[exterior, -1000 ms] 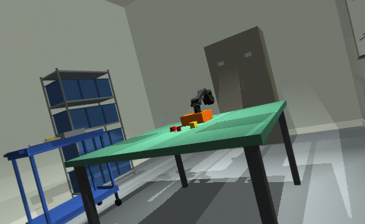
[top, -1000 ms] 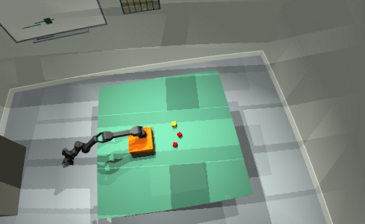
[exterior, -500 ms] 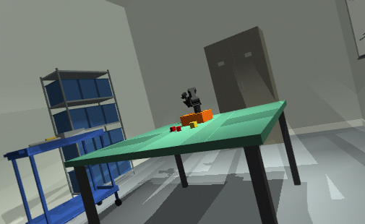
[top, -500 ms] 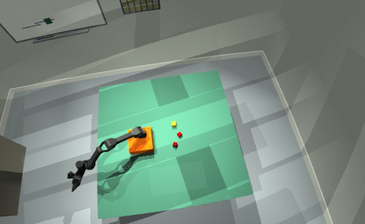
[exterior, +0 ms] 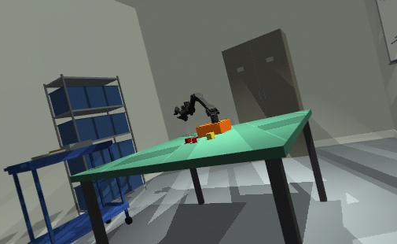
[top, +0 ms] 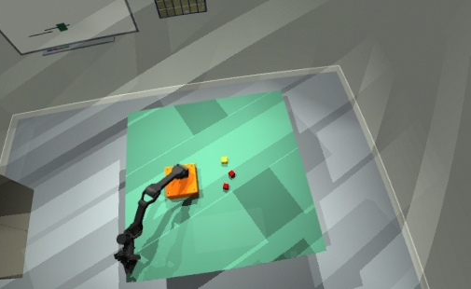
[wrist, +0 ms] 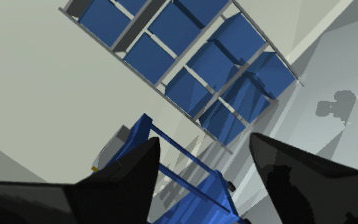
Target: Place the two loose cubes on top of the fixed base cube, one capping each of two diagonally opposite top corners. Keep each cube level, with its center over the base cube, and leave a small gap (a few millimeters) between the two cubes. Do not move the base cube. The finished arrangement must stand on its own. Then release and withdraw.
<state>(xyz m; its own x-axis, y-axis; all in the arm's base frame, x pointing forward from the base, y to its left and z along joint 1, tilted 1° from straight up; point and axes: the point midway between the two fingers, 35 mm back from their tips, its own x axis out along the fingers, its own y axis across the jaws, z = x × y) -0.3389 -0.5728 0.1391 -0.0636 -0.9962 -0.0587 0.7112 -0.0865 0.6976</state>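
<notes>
The yellow cube lies 630 mm ahead of my gripper tip, 690 mm to the left of it and 210 mm below it.
</notes>
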